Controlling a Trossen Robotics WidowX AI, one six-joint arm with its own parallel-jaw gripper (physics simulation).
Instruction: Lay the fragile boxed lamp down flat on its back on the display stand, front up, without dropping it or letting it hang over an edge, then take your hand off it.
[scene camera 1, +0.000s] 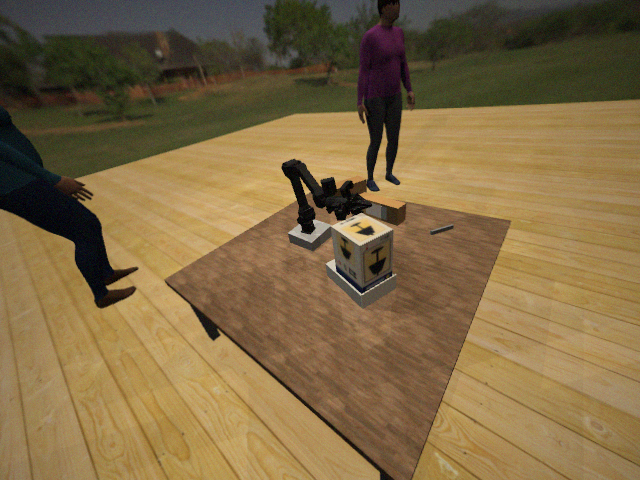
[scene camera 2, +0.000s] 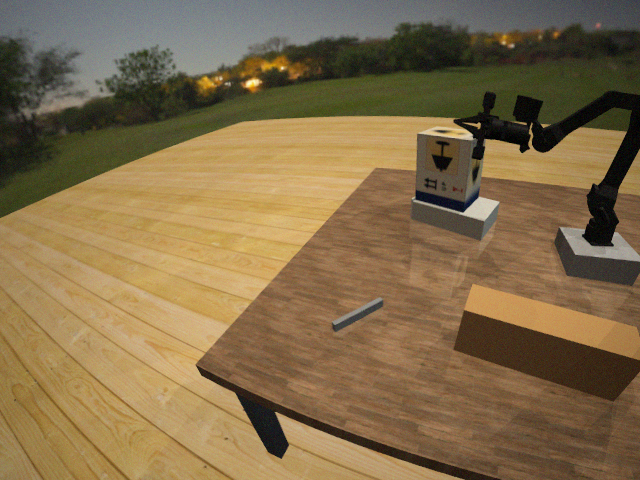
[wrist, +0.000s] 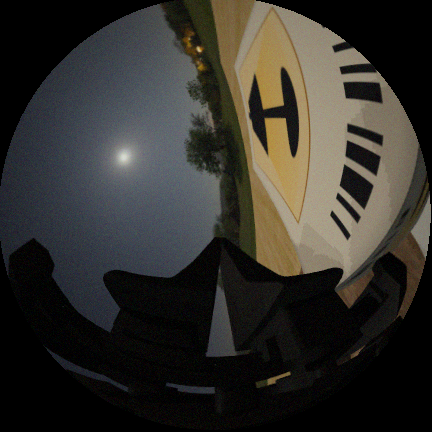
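Where they show: gripper, fingertip midpoint: (scene camera 1: 371, 205) (scene camera 2: 453, 120) (wrist: 218, 242); arm's base, origin of the base link: (scene camera 1: 308, 230) (scene camera 2: 597, 240).
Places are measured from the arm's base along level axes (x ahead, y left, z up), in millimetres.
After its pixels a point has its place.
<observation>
The boxed lamp (scene camera 1: 363, 258) @(x 465, y -328, z 172 mm) (scene camera 2: 445, 173) @(x 440, y -157, z 117 mm) (wrist: 325, 125), white and yellow with black lamp pictures and a dark blue band at the bottom, stands upright on the low light grey display stand (scene camera 1: 378, 293) @(x 499, y -278, z -32 mm) (scene camera 2: 448, 219) @(x 421, y -126, z -26 mm). In the wrist view its top face with a lamp picture and black bars fills the upper right. My gripper (scene camera 1: 369, 204) @(x 429, y -145, z 281 mm) (scene camera 2: 455, 121) @(x 429, y -145, z 281 mm) (wrist: 218, 242) @(x 429, y -145, z 281 mm) is shut and empty. It is level, at the height of the box's top, with its fingertips reaching over the top in the second scene view. Whether it touches the box cannot be told.
A long brown carton (scene camera 1: 390, 203) @(x 356, y 336, z 44 mm) (scene camera 2: 547, 330) @(x 298, y 398, z 44 mm) lies on the wooden table (scene camera 1: 289, 310) @(x 193, y -472, z -66 mm) (scene camera 2: 310, 361) @(x 711, y 435, z -66 mm), with another carton (scene camera 1: 356, 183) @(x 91, y 474, z 88 mm) behind it. A thin grey bar (scene camera 1: 442, 228) @(x 644, y 296, z -46 mm) (scene camera 2: 357, 314) @(x 642, y 308, z -47 mm) lies apart. The arm stands on a grey block (scene camera 1: 310, 238) @(x 51, y -61, z -7 mm) (scene camera 2: 599, 266) @(x 33, y 95, z -22 mm). Two people stand beyond the table.
</observation>
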